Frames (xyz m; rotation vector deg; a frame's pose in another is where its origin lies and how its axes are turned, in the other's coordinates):
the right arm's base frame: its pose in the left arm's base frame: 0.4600 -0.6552 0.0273 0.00 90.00 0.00
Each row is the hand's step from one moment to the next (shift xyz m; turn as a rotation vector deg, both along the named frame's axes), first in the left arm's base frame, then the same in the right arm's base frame.
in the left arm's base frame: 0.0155 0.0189 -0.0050 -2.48 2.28 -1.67
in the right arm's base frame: 0.0050 0.0189 0.0155 1.67 2.28 -2.48
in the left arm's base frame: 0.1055 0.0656 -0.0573 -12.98 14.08 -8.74
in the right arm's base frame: 0.0573 0.0656 0.1055 8.74 14.08 -12.98
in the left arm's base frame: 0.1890 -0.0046 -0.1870 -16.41 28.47 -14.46
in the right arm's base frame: 0.1870 -0.0046 0.1890 14.46 28.47 -16.41
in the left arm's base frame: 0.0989 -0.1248 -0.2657 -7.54 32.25 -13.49
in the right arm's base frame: 0.2657 -0.1248 0.0989 13.49 32.25 -7.54
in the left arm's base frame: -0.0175 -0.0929 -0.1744 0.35 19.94 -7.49
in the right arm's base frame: 0.1744 -0.0929 -0.0175 7.49 19.94 0.35
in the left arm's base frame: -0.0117 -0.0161 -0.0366 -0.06 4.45 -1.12
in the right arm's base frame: 0.0366 -0.0161 -0.0117 1.12 4.45 -0.06
